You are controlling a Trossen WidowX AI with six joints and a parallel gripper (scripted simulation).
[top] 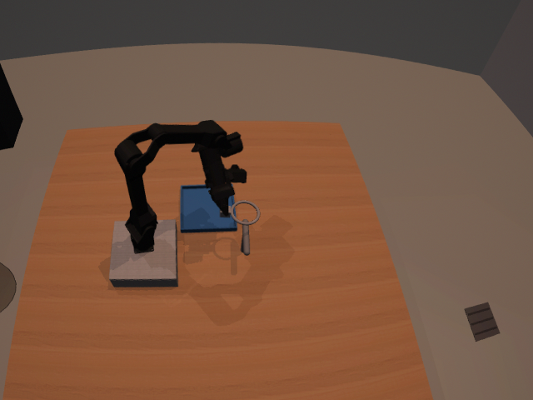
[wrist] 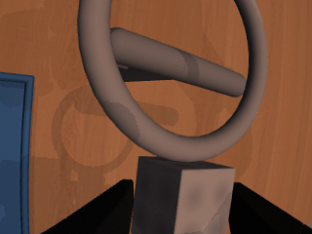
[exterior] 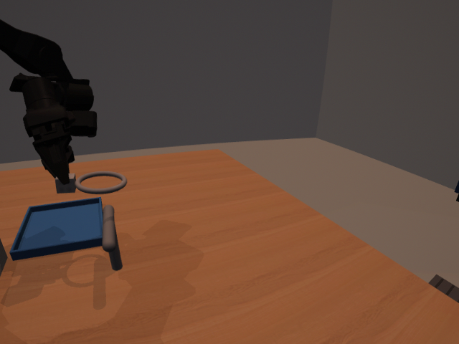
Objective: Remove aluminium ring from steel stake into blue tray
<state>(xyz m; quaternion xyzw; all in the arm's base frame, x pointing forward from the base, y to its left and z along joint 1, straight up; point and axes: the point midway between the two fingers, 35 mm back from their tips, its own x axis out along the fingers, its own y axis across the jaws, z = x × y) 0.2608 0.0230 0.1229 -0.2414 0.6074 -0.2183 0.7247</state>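
Now: the blue tray 30 mm behind my gripper tip, 140 mm to the left of it and 150 mm below it. Also, from my gripper tip: aluminium ring 50 mm ahead.
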